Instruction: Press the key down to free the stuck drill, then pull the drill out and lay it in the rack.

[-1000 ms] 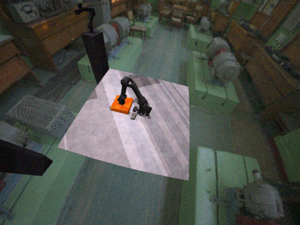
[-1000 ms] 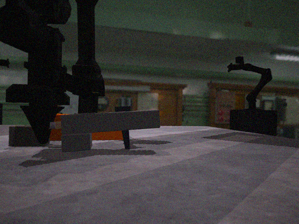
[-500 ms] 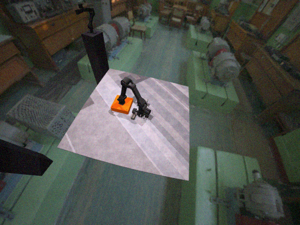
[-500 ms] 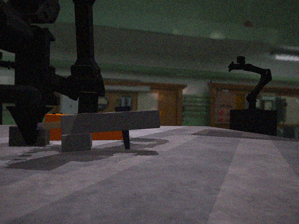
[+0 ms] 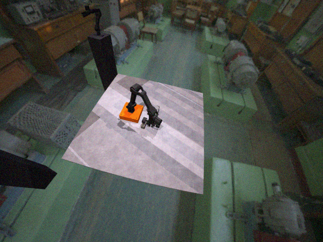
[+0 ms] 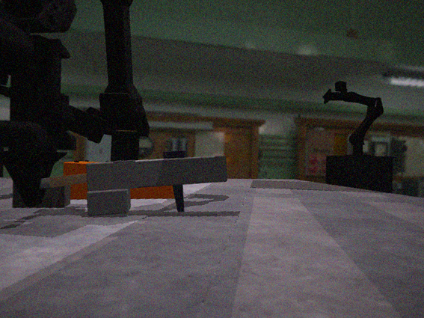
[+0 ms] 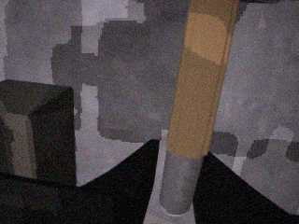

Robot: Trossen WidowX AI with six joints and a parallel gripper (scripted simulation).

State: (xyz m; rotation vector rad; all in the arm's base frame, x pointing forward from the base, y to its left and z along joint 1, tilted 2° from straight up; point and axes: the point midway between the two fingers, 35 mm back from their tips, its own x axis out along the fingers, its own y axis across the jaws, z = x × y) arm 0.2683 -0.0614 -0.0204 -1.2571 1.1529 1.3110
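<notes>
The tan drill is 10 mm behind my gripper tip, 50 mm to the left of it and 30 mm above it. From my gripper tip the other things lie so: grey rack 70 mm behind, 20 mm to the right, 10 mm above; then dark key 20 mm behind, 180 mm to the left, 40 mm above.
</notes>
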